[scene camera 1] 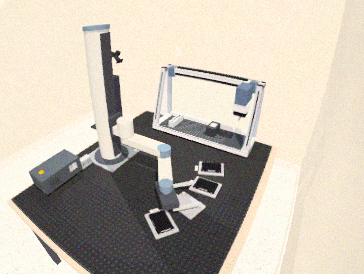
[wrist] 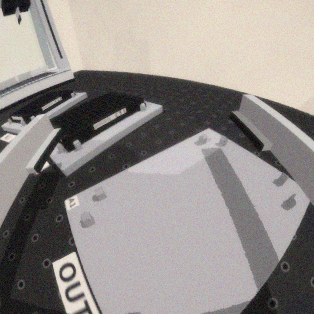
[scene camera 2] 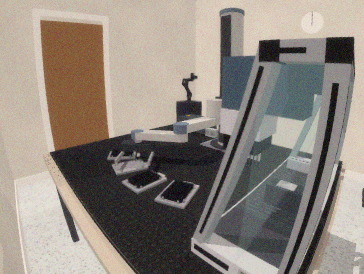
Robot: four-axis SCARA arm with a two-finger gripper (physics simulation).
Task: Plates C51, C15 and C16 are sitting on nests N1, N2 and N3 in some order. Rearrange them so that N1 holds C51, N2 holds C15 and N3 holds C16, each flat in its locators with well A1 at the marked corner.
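Places are measured from the arm's base along level axes (x ahead, y left, z up), in millimetres.
Where they show: gripper, fingertip midpoint: (scene camera 1: 195, 192) (wrist: 144, 110) (scene camera 2: 131, 162); arm's base, origin of the base link: (scene camera 1: 111, 155).
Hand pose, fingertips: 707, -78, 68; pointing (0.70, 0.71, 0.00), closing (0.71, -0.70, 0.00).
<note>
Each offset is from my fingertips to the top centre of the thing, as dx, dy, dz. "*": to the spot under its first point. Level surfaces: height alone.
Three dark plates sit on pale nests, their labels too small to read: one @[-31, +292, -29] (scene camera 1: 211, 167) (scene camera 2: 179, 191) (wrist: 42, 105) nearest the framed machine, one @[+10, +117, -29] (scene camera 1: 206, 186) (scene camera 2: 144, 179) (wrist: 95, 116) in the middle, and one @[-70, -239, -29] (scene camera 1: 161, 221) at the other end of the row. They look flat. Between the last two lies a bare pale nest @[-18, -63, -33] (scene camera 1: 190, 199) (wrist: 165, 225) marked OUT, with its A1 tag @[* -78, +9, -43] (wrist: 71, 202) at the left corner in the wrist view. My gripper (scene camera 1: 196, 193) (wrist: 144, 110) is open and empty above the OUT nest, its fingers spread wide, one towards the middle plate.
A framed machine (scene camera 1: 215, 77) (scene camera 2: 342, 110) with a blue head @[* +50, +542, +408] (scene camera 1: 244, 93) stands beyond the row of nests. A grey box @[* -761, -354, +60] (scene camera 1: 55, 170) stands beside the arm's column (scene camera 1: 95, 90). The black table @[dz -55] (scene camera 1: 90, 220) has a pale wooden edge.
</note>
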